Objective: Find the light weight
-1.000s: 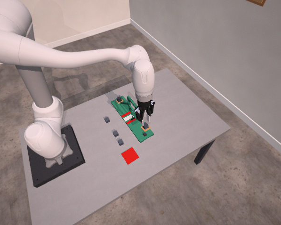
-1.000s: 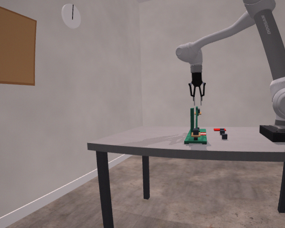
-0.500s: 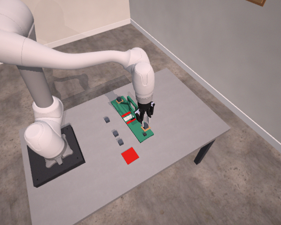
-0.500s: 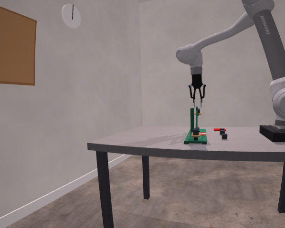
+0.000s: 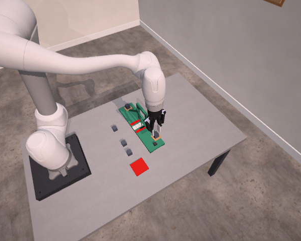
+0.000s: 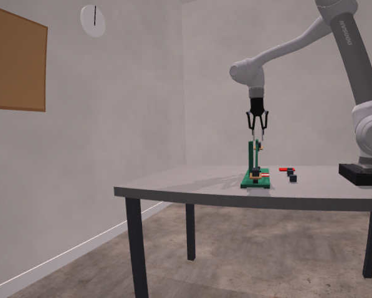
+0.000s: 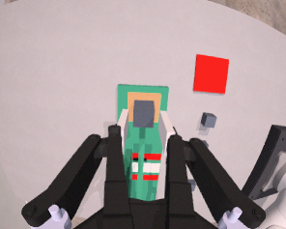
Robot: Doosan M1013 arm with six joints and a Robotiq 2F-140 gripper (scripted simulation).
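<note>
Right now the red dish is 210 mm below my hand, 170 mm behind it and 50 mm to the right of it. From my hand the other things lie so: green rocker balance 200 mm to the left, 120 mm below.
</note>
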